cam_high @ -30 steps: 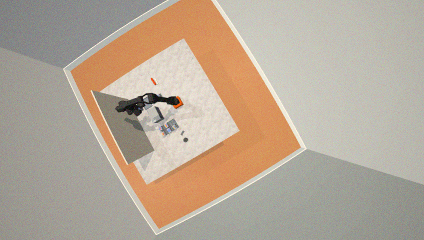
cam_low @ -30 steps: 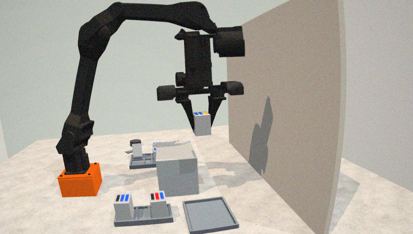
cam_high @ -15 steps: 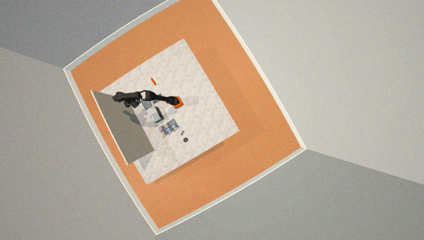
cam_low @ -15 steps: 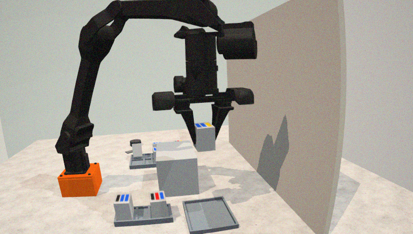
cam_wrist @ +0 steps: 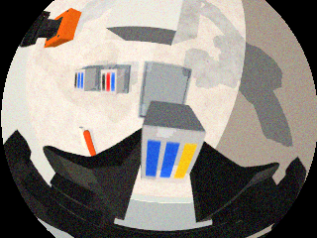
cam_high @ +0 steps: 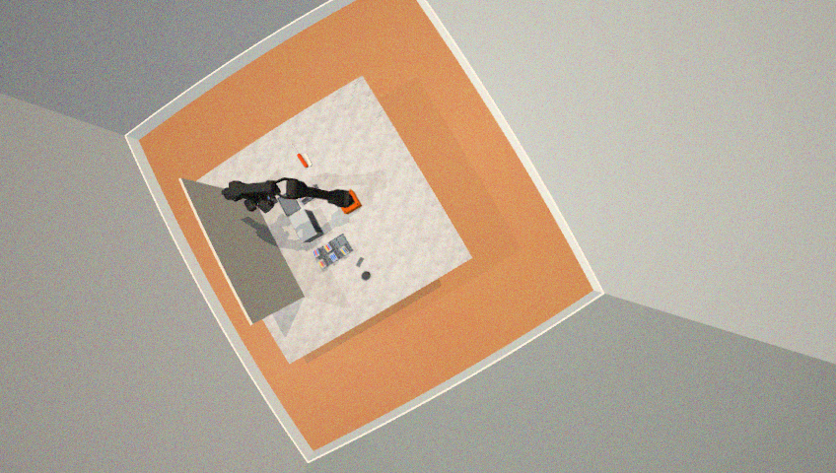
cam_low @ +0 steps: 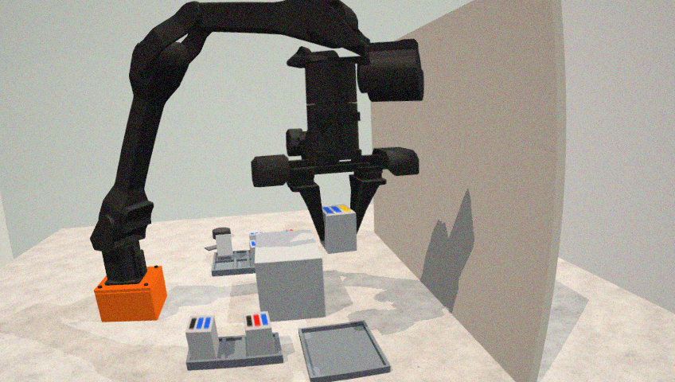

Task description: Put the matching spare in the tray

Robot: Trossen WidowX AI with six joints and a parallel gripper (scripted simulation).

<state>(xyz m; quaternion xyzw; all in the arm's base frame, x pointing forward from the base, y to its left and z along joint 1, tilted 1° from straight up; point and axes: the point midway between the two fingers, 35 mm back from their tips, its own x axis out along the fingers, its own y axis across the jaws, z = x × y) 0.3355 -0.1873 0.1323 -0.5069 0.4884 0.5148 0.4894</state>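
The grey tray lies 16 cm below my gripper tip. Round my gripper tip: tall beige panel (19 cm ahead, 18 cm to the left, 6 cm above); then mounted unit (5 cm behind, 20 cm to the left, 11 cm below); then rack (10 cm behind, 38 cm to the left, 15 cm below).
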